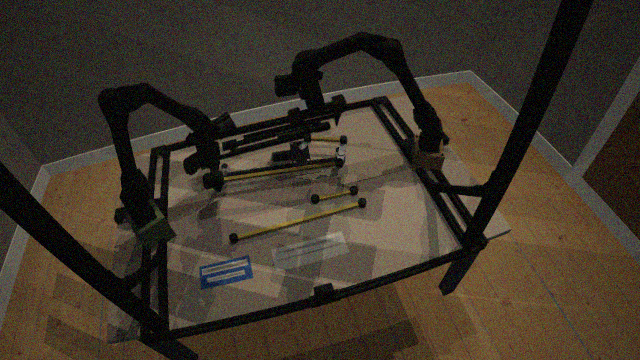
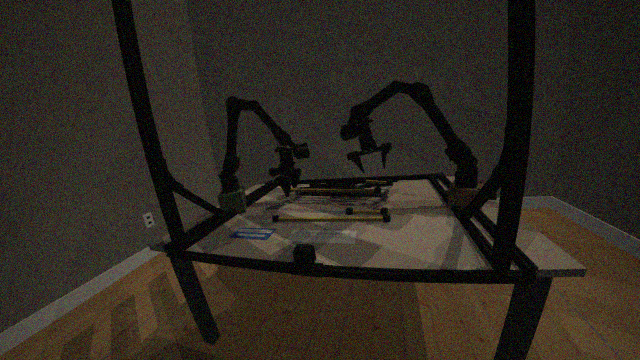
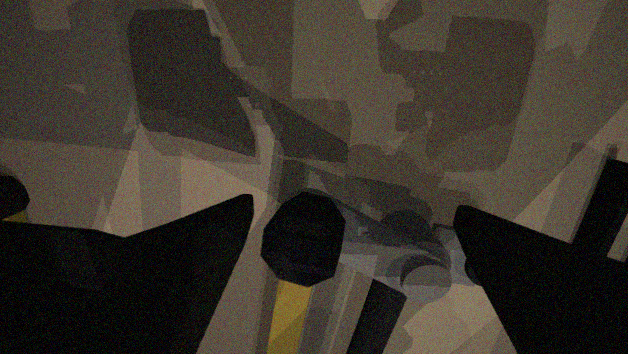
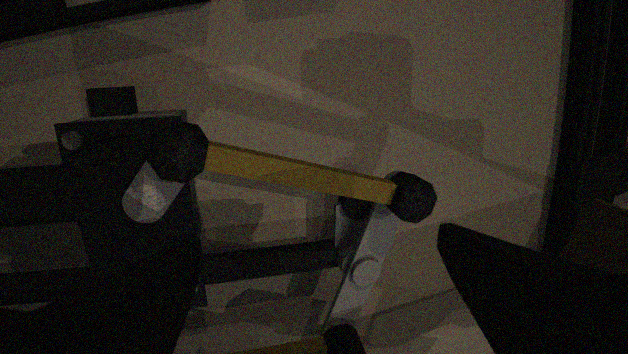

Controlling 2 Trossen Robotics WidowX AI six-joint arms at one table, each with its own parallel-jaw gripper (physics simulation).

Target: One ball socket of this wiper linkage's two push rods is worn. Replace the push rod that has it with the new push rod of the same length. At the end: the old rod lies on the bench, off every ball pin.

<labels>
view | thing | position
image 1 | left gripper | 218, 181
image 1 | right gripper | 323, 129
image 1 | wiper linkage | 299, 154
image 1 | white label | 332, 245
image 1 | blue label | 248, 274
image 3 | left gripper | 354, 209
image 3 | wiper linkage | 406, 258
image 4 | right gripper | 322, 242
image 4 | wiper linkage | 125, 212
</labels>
